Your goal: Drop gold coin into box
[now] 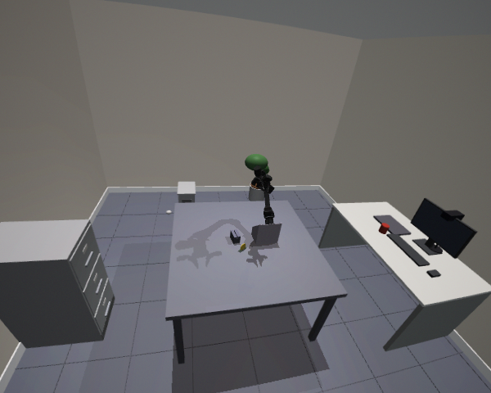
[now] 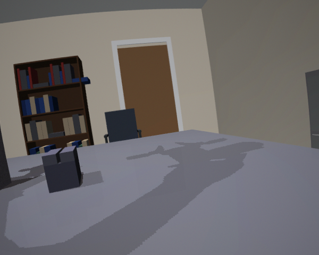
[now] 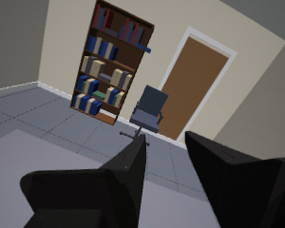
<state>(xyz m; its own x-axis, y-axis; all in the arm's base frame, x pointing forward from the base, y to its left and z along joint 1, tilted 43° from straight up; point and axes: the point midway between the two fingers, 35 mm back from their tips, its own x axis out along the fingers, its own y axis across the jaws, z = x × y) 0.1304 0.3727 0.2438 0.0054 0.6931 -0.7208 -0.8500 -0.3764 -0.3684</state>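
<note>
Right now my gripper tip is 560 mm above the gold coin, 110 mm short of it and 30 mm to the left of it.
</note>
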